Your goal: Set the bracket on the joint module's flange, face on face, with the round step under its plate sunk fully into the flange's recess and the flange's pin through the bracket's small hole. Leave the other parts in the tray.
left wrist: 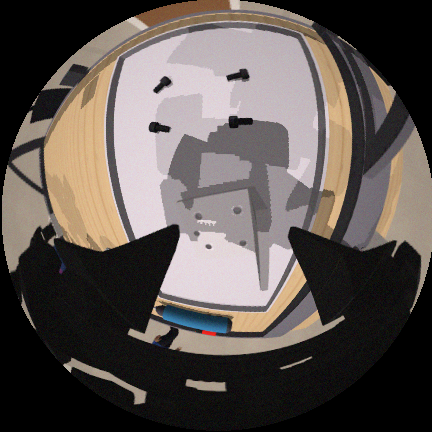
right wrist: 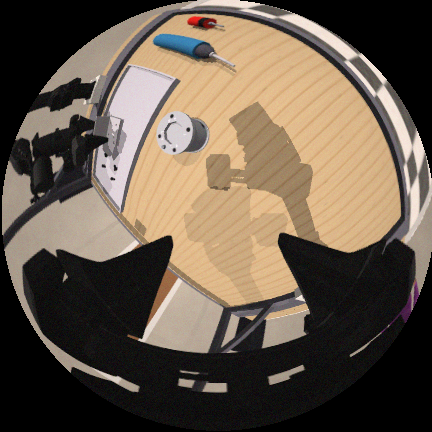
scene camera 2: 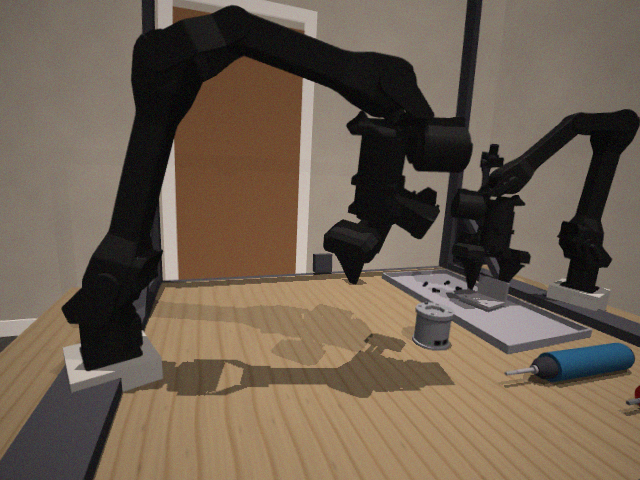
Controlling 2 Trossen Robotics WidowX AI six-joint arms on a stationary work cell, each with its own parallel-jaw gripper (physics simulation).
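Frame: origin at the left arm's base, x ahead, y left, z up, level; millimetres.
Where they show: left gripper, between the fingertips: (left wrist: 235,231) (right wrist: 103,131) (scene camera 2: 485,289); right gripper, between the fingertips: (right wrist: 226,239) (scene camera 2: 364,266); left arm's base, origin of its link: (right wrist: 89,90) (scene camera 2: 579,287); right arm's base, origin of its link: (left wrist: 52,228) (scene camera 2: 111,352).
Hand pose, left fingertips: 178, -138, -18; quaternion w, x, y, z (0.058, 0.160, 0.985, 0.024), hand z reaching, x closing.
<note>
Each offset is from my left fingertips to the top centre of the thing, as dx, dy, dz. "pt": to the spot under its first point.
The grey bracket (scene camera 2: 478,300) (left wrist: 222,227) lies in the tray @[+28, -24, -18] (scene camera 2: 547,341) (left wrist: 111,115) (right wrist: 145,95), its holed plate facing up and its upright wall along one side. My left gripper (scene camera 2: 486,285) (left wrist: 235,231) is open and empty, pointing down low over the bracket, one finger on each side in the left wrist view. The joint module @[+268, +43, +30] (scene camera 2: 432,328) (right wrist: 197,134) stands upright on the table beside the tray, its flange (right wrist: 165,125) with recess and holes facing up. My right gripper (right wrist: 226,239) is open and empty, high above the table. The step under the plate is hidden.
Several black bolts @[+41, -102, -19] (left wrist: 159,128) @[-38, -122, -19] (left wrist: 238,75) lie in the tray, away from the bracket. A blue screwdriver @[pt +176, +248, -1] (scene camera 2: 589,361) (left wrist: 197,319) (right wrist: 180,45) lies on the table off the tray's end, with a red one @[pt +180, +307, -23] (scene camera 2: 636,396) (right wrist: 201,22) beyond it.
</note>
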